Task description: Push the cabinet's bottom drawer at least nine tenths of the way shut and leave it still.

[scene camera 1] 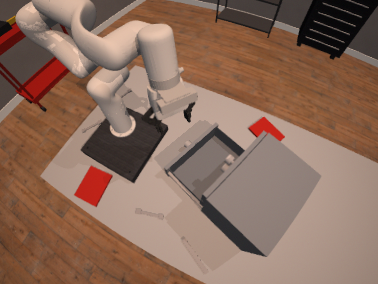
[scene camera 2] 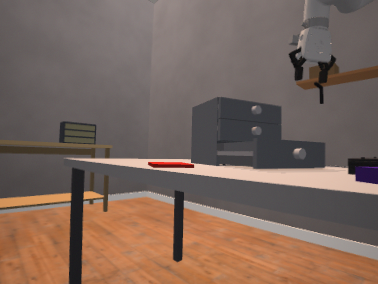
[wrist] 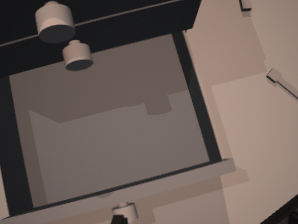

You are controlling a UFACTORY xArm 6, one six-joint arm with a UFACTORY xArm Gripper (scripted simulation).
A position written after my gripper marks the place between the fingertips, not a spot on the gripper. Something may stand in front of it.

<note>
In view: my gripper (scene camera 1: 174, 125) and a bottom drawer (scene camera 1: 196, 168).
The bottom drawer also shows in scene camera 2 (scene camera 2: 261, 153).
</note>
